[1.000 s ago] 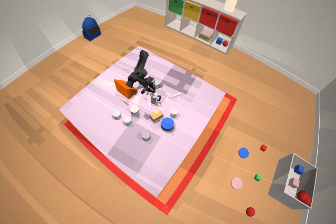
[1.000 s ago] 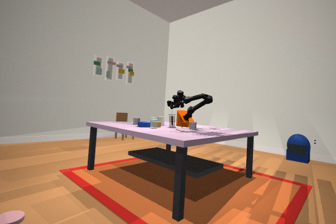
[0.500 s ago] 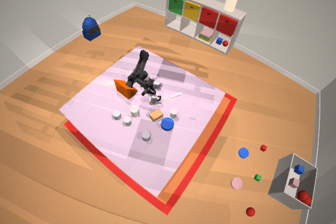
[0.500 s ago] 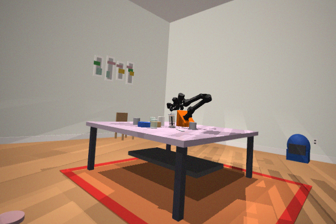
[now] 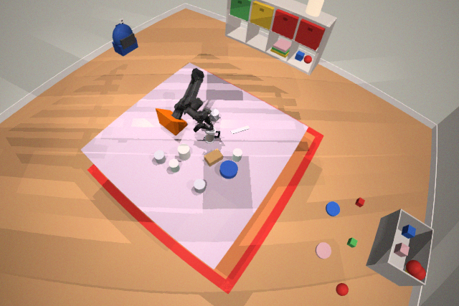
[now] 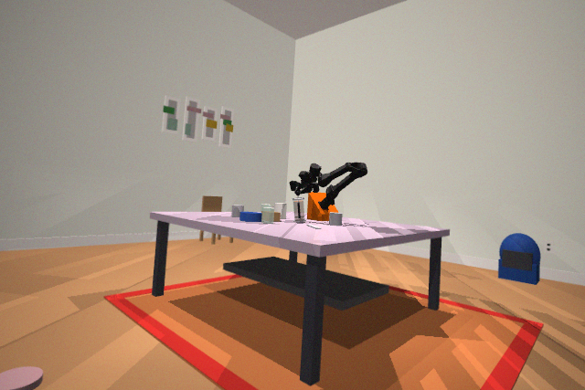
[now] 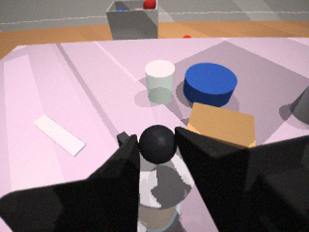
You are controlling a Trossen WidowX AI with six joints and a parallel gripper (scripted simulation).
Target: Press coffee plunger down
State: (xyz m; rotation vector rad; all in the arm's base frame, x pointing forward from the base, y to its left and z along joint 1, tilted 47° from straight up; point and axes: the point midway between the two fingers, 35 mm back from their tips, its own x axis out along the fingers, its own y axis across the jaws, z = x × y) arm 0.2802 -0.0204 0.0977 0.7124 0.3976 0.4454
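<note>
Now: the coffee press 80 mm below my gripper tip, 10 mm to the left of it and 10 mm behind it. Also, from my gripper tip: blue disc 240 mm ahead, 140 mm below, 110 mm to the right; white flat strip 230 mm to the left, 160 mm below, 90 mm ahead; tan block 140 mm below, 100 mm to the right, 100 mm ahead.
</note>
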